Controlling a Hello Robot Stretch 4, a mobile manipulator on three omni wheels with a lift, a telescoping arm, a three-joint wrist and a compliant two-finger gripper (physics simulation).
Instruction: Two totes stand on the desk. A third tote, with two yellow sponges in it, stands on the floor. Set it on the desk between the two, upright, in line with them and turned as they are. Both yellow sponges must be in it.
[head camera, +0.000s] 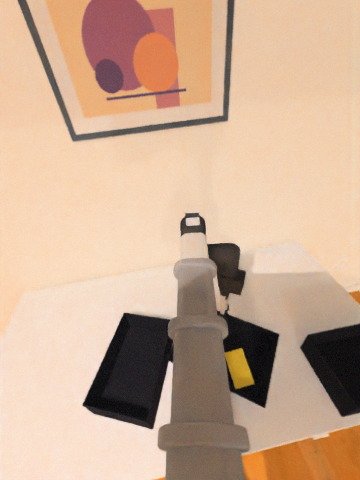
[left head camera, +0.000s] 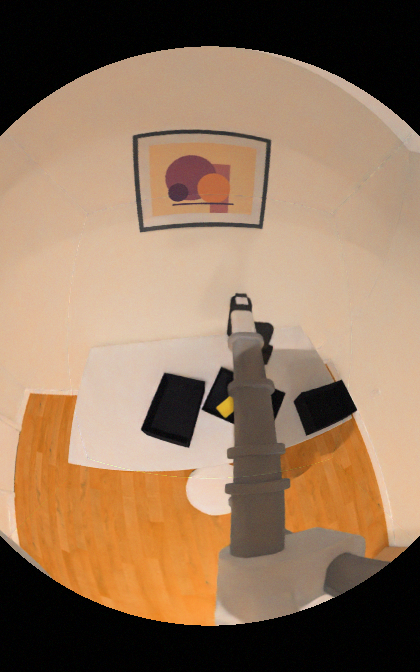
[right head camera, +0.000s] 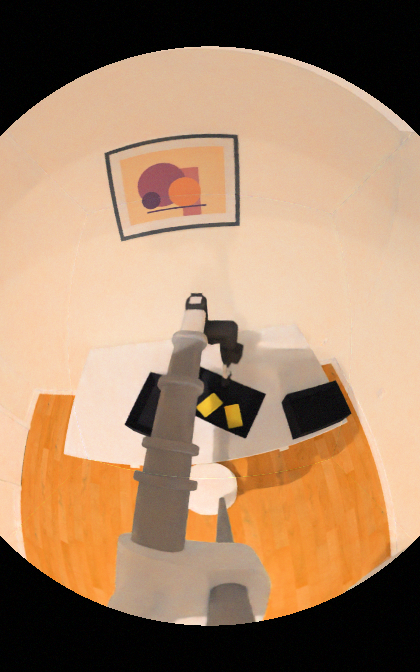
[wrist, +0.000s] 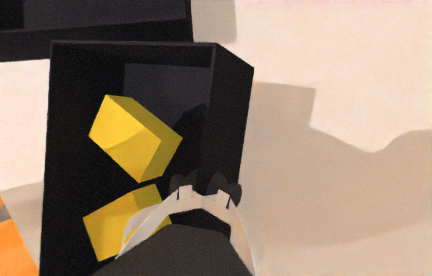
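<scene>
The third black tote (head camera: 262, 361) (left head camera: 216, 392) (right head camera: 248, 400) (wrist: 231, 100) is over the desk between the other two, upright or nearly so, and turned askew to them. One yellow sponge (head camera: 240, 369) (right head camera: 233, 416) (wrist: 117, 220) and another yellow sponge (left head camera: 225, 407) (right head camera: 210, 405) (wrist: 125, 137) lie in it. My gripper (head camera: 226, 311) (right head camera: 226, 382) (wrist: 205, 185) is shut on its back long wall. The left tote (head camera: 132, 365) (left head camera: 175, 407) (right head camera: 142, 407) (wrist: 100, 42) is very close; contact is unclear. The right tote (head camera: 340, 370) (left head camera: 325, 407) (right head camera: 317, 407) stands further away. Whether the held tote touches the desk is unclear.
The white desk (head camera: 45, 360) (left head camera: 110, 400) (right head camera: 105, 390) stands against the wall under a framed picture (head camera: 150, 127). My arm (head camera: 200, 380) (left head camera: 252, 425) (right head camera: 172, 425) reaches across the desk and hides part of the totes. A white round thing (left head camera: 207, 492) (right head camera: 212, 485) is at the front edge.
</scene>
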